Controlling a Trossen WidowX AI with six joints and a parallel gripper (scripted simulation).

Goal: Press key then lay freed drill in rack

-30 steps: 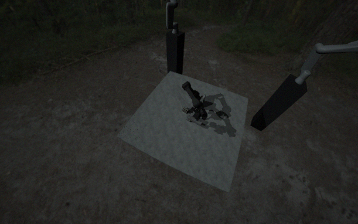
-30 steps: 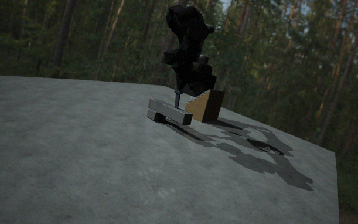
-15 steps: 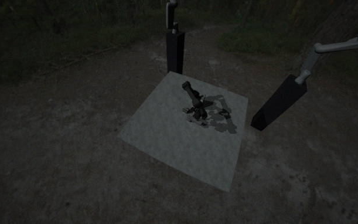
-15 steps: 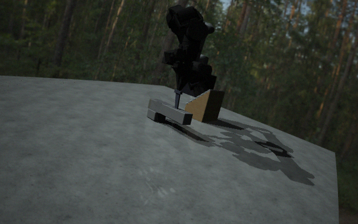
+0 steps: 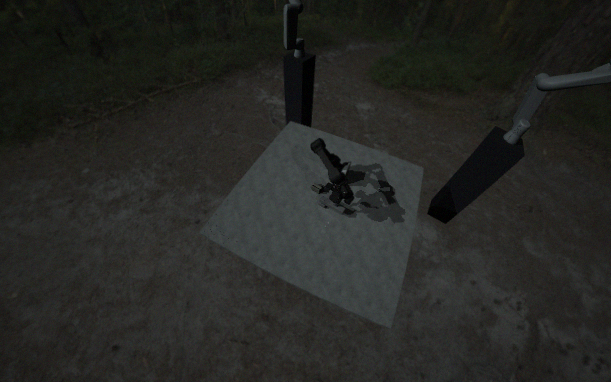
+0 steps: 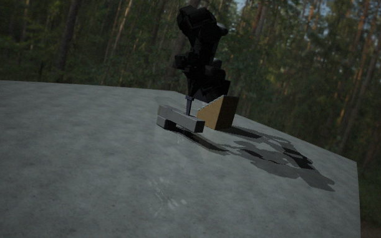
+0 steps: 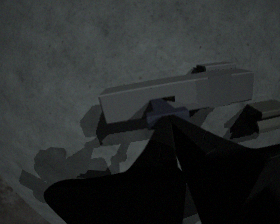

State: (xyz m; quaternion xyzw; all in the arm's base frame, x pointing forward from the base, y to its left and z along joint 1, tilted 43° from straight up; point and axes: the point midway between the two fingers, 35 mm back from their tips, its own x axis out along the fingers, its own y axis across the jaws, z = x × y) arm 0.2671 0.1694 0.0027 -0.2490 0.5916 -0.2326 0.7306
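The drill is 1 cm behind my gripper tip, 5 cm to the right of it and 8 cm below it. Round my gripper tip: grey block: 1 cm behind, 3 cm to the right, 9 cm below; dark key: 3 cm below.
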